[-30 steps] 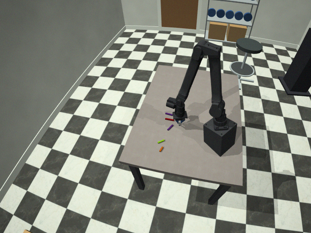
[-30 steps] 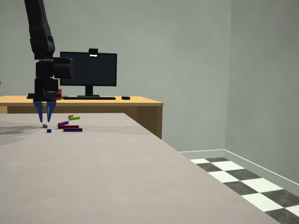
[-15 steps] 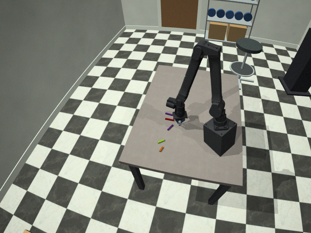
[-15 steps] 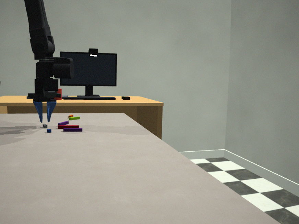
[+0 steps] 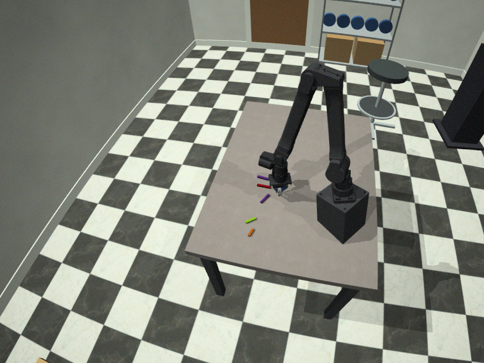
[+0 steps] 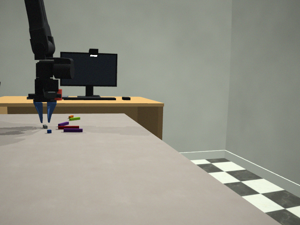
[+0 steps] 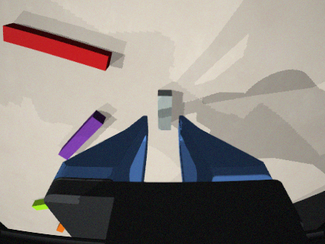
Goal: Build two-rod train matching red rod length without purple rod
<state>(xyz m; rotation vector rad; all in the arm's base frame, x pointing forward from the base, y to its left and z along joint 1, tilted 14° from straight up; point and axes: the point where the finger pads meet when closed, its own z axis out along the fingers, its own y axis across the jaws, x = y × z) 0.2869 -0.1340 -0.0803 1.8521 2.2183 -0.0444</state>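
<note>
Right now my hand is 20 mm above the grey rod. Round my hand: red rod 80 mm ahead, 40 mm to the right, 20 mm below; then blue rod 100 mm to the right, 20 mm below, 10 mm ahead; then purple rod 70 mm ahead, 40 mm to the left, 20 mm below.
</note>
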